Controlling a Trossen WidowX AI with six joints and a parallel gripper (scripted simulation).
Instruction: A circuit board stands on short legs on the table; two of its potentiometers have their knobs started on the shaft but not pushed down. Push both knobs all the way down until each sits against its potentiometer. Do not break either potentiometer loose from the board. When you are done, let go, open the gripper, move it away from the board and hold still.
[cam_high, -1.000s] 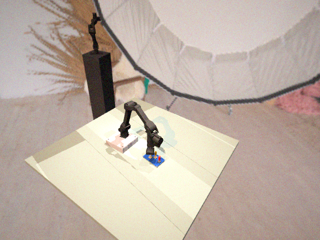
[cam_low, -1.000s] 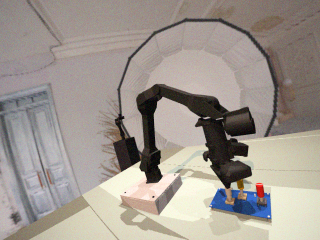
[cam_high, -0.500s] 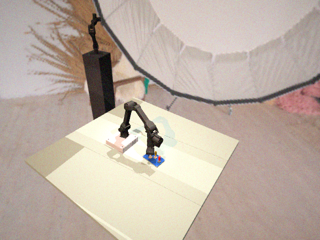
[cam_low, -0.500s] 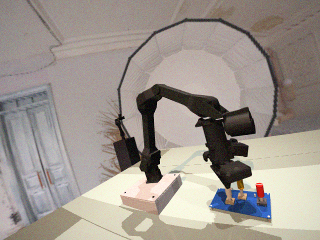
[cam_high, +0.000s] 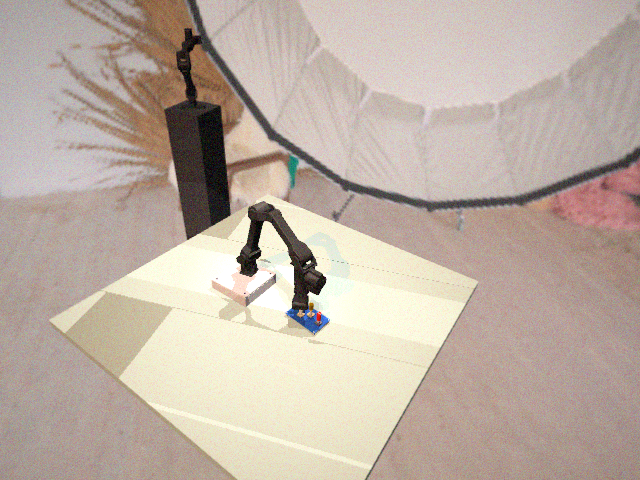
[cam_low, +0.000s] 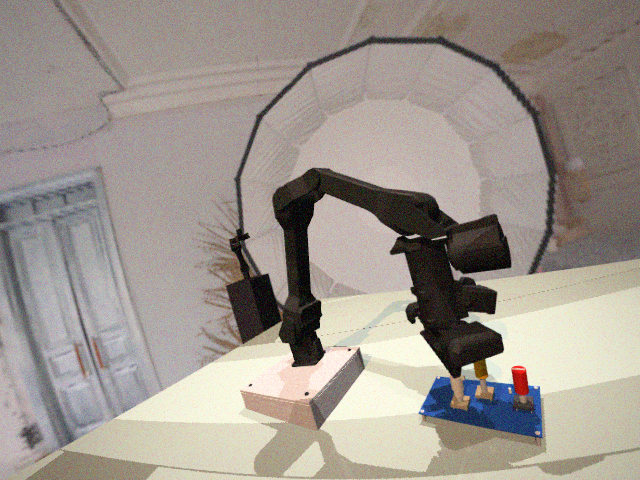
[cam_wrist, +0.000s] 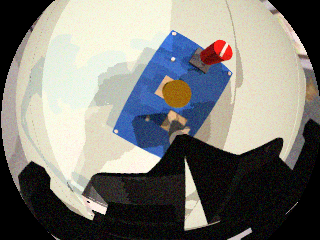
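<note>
The beige knob lies 10 mm below my gripper tip. Round my gripper tip: red knob (80 mm ahead, 10 mm to the right).
</note>
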